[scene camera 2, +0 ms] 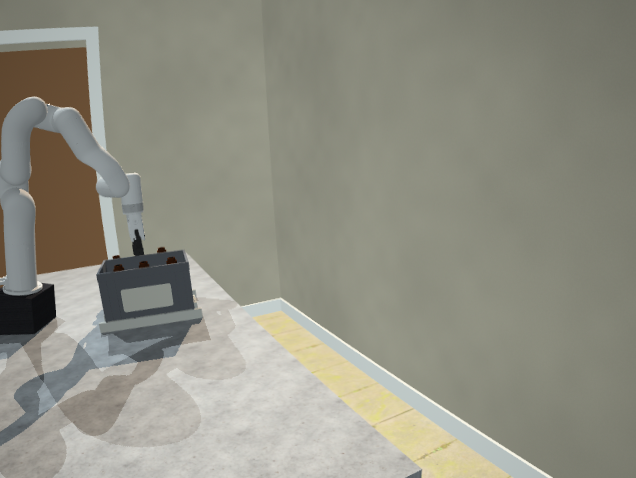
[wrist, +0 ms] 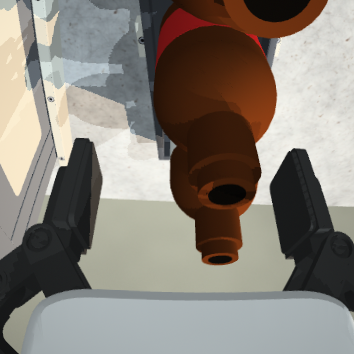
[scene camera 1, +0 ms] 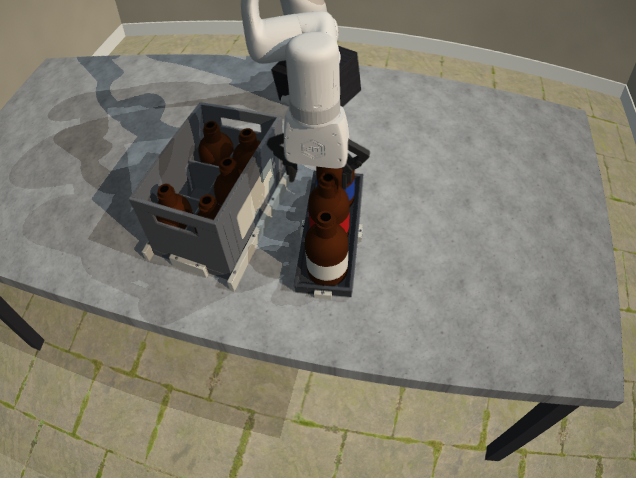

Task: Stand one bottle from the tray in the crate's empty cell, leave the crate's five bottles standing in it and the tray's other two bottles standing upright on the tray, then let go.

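Seen in the pictures: gripper, fingertip midpoint: [wrist: 190, 161] [scene camera 1: 319, 179]; arm's base, origin of the base link: [scene camera 2: 22, 288].
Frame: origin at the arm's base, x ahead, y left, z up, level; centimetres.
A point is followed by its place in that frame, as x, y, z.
The grey crate [scene camera 1: 179, 247] @(52.0, -18.1, -6.4) [scene camera 2: 110, 295] @(26.5, -20.9, -1.8) stands left of the tray [scene camera 1: 336, 291] @(54.8, 11.3, -11.0) [wrist: 150, 65] @(43.1, 4.0, -10.0). Five brown bottles stand in it; its left column's middle cell [scene camera 1: 203, 179] @(33.6, -18.8, -8.1) is empty. Three bottles stand upright on the tray: white-labelled [scene camera 1: 326, 249] @(52.8, 9.4, -1.3) [wrist: 217, 227] @(48.1, 8.8, 1.8) in front, red-labelled [scene camera 1: 327, 203] @(43.7, 8.5, -0.6) [wrist: 215, 90] @(38.9, 8.0, -0.7) in the middle, blue-labelled [scene camera 1: 351, 193] @(34.5, 11.9, -8.2) [wrist: 275, 30] @(33.9, 8.7, 3.4) at the back. My gripper [scene camera 1: 319, 178] @(40.8, 6.8, 2.0) [scene camera 2: 137, 252] @(40.8, 6.8, 2.0) [wrist: 190, 161] @(40.8, 6.8, 2.0) is open and holds nothing. Its fingers straddle the red-labelled bottle's top, nearer on the right side; their exact height is unclear.
The crate's tall right wall [wrist: 12, 210] @(48.1, -6.7, 0.6) stands close to my left finger. The blue-labelled bottle is close behind the fingers and partly hidden by them in scene camera 1. The black base block [scene camera 1: 349, 77] @(0.2, 8.4, -4.8) [scene camera 2: 43, 308] @(5.4, -3.7, -6.6) sits at the back of the grey table [scene camera 1: 462, 231] @(37.8, 34.9, -12.5).
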